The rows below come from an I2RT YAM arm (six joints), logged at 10 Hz.
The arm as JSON. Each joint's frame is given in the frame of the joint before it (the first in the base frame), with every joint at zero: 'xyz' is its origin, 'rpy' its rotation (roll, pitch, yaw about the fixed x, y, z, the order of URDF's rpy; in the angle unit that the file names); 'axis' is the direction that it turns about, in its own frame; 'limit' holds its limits. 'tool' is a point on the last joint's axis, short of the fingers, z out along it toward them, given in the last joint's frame.
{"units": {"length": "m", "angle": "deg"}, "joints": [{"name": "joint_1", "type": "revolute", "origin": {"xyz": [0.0, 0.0, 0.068], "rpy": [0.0, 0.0, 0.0]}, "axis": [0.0, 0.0, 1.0], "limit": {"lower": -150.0, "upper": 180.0}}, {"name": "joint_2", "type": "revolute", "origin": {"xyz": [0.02, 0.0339, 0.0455], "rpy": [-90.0, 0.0, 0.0]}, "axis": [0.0, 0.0, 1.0], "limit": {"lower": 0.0, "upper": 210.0}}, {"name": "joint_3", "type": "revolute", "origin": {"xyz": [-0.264, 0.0, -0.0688], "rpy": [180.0, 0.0, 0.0]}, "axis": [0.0, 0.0, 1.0], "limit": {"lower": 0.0, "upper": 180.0}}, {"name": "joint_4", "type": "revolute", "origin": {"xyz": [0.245, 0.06, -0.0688], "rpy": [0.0, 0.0, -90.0]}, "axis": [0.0, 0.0, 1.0], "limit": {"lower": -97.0, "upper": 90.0}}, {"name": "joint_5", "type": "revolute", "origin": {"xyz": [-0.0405, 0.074, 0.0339], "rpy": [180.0, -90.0, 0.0]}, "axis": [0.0, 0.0, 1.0], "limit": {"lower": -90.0, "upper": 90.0}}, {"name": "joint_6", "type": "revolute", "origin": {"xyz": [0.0, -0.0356, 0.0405], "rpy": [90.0, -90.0, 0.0]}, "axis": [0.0, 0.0, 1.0], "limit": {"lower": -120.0, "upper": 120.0}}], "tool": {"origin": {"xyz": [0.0, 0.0, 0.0], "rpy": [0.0, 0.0, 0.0]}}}
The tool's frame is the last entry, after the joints.
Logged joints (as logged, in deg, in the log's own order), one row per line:
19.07 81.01 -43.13 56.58 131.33 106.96
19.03 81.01 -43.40 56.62 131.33 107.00
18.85 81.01 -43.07 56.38 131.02 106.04
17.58 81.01 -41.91 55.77 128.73 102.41
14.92 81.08 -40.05 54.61 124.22 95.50
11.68 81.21 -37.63 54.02 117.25 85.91
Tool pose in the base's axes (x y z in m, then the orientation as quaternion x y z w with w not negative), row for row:
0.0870 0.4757 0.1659 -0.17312 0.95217 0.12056 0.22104
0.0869 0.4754 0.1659 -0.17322 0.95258 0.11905 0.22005
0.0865 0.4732 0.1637 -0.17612 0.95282 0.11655 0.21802
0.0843 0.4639 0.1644 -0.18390 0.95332 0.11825 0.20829
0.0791 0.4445 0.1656 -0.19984 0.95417 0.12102 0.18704
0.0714 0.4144 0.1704 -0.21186 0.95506 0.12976 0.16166
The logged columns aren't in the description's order. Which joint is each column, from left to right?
Columns, left to right: joint_5, joint_1, joint_4, joint_6, joint_2, joint_3.
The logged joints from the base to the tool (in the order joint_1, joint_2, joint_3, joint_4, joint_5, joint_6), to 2 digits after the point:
81.01 131.33 106.96 -43.13 19.07 56.58
81.01 131.33 107.00 -43.40 19.03 56.62
81.01 131.02 106.04 -43.07 18.85 56.38
81.01 128.73 102.41 -41.91 17.58 55.77
81.08 124.22 95.50 -40.05 14.92 54.61
81.21 117.25 85.91 -37.63 11.68 54.02

